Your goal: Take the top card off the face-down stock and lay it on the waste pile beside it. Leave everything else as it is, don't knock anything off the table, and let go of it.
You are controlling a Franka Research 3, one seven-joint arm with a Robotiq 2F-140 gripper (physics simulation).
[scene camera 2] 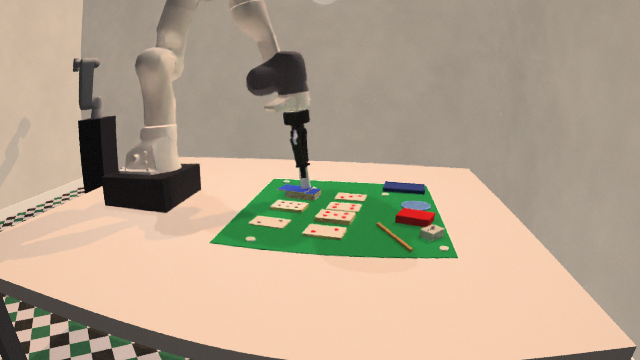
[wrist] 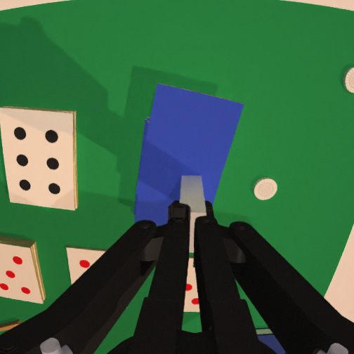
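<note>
The face-down stock [scene camera 2: 303, 195] [wrist: 142, 196] is a low blue-backed stack near the mat's back left. Its top card [scene camera 2: 290, 188] [wrist: 196, 125] lies turned and shifted on it, one end overhanging the stack. A face-up pile with six black dots [scene camera 2: 289, 205] [wrist: 39, 157] lies beside it; I take it for the waste pile. My gripper [scene camera 2: 305, 185] [wrist: 190, 191] is shut and empty, pointing down, with its tips at or just above the top card. Whether they touch it I cannot tell. The fingers hide part of the stock in the wrist view.
The green mat [scene camera 2: 235, 235] holds a two-black-dot card [scene camera 2: 270, 222], several red-dot cards [scene camera 2: 324, 231], a stick [scene camera 2: 394, 236], a red box [scene camera 2: 415, 217], a blue disc [scene camera 2: 416, 205], a navy block [scene camera 2: 404, 187] and a grey block [scene camera 2: 432, 232]. A white chip [wrist: 265, 188] lies near the stock.
</note>
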